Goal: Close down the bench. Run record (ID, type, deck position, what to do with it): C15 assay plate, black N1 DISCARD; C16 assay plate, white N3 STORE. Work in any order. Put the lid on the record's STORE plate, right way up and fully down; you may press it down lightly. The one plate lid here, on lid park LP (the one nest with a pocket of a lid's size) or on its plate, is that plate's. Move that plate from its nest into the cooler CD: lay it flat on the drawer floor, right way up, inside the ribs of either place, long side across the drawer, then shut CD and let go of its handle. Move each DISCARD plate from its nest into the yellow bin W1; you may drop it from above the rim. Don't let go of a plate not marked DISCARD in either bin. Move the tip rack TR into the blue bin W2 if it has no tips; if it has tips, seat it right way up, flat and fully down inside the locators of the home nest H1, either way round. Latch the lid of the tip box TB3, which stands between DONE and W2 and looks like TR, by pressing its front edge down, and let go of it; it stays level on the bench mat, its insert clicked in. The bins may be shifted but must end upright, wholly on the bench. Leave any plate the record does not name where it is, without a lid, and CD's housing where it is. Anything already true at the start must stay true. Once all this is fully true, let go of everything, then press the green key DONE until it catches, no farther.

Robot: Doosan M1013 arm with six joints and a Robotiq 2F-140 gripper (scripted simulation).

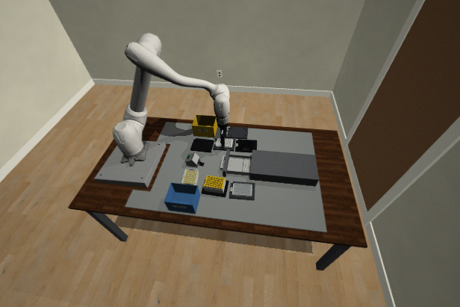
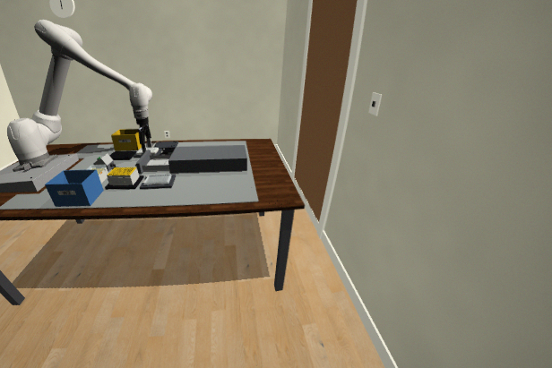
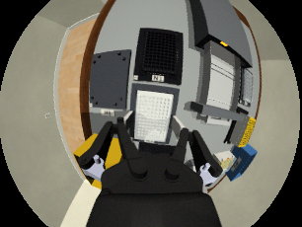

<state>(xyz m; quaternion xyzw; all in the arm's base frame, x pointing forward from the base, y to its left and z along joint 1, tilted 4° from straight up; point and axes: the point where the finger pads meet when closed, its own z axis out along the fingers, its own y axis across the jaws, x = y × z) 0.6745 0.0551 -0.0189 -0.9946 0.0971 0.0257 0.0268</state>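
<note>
The plate lid lies 2 cm below my hand. Round my hand: grey nest (4 cm below); white plate (3 cm below); black plate (17 cm ahead, 3 cm to the right, 3 cm below).
</note>
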